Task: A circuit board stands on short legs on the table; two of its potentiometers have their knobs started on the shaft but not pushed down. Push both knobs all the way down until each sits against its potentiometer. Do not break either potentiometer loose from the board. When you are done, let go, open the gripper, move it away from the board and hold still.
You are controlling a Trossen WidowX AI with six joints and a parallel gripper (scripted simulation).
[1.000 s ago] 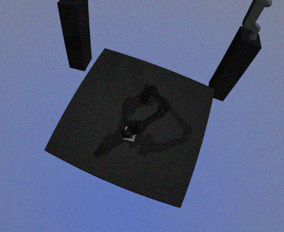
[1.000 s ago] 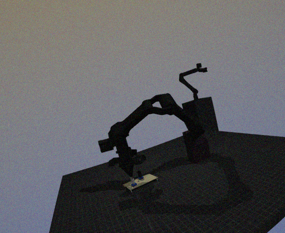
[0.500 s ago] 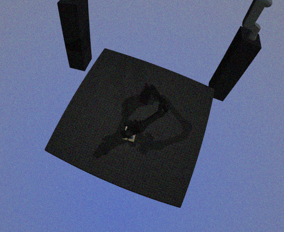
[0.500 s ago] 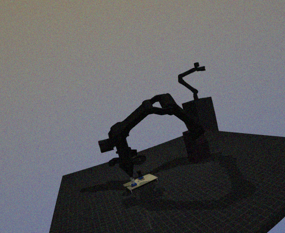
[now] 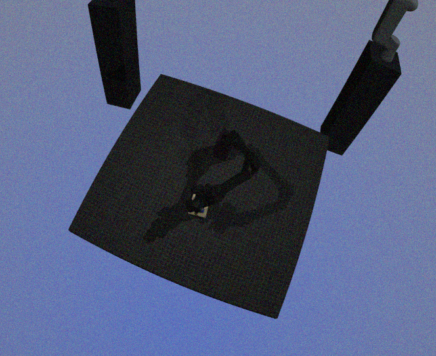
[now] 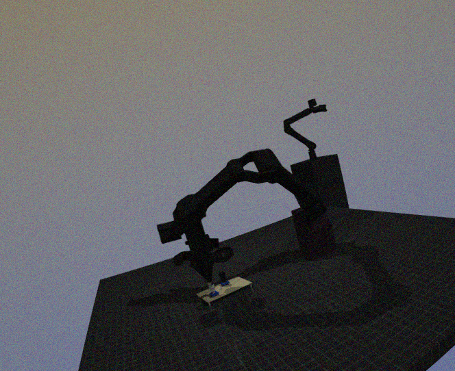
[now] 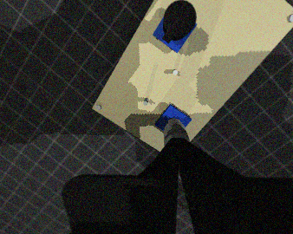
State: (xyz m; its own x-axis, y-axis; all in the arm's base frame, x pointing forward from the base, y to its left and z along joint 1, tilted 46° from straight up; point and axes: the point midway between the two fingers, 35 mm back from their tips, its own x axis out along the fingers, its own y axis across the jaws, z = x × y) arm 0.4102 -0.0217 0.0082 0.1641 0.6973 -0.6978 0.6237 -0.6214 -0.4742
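Right now the potentiometer is 30 mm below my gripper tip. Round my gripper tip: dark knob (60 mm behind, 50 mm to the right, 20 mm below).
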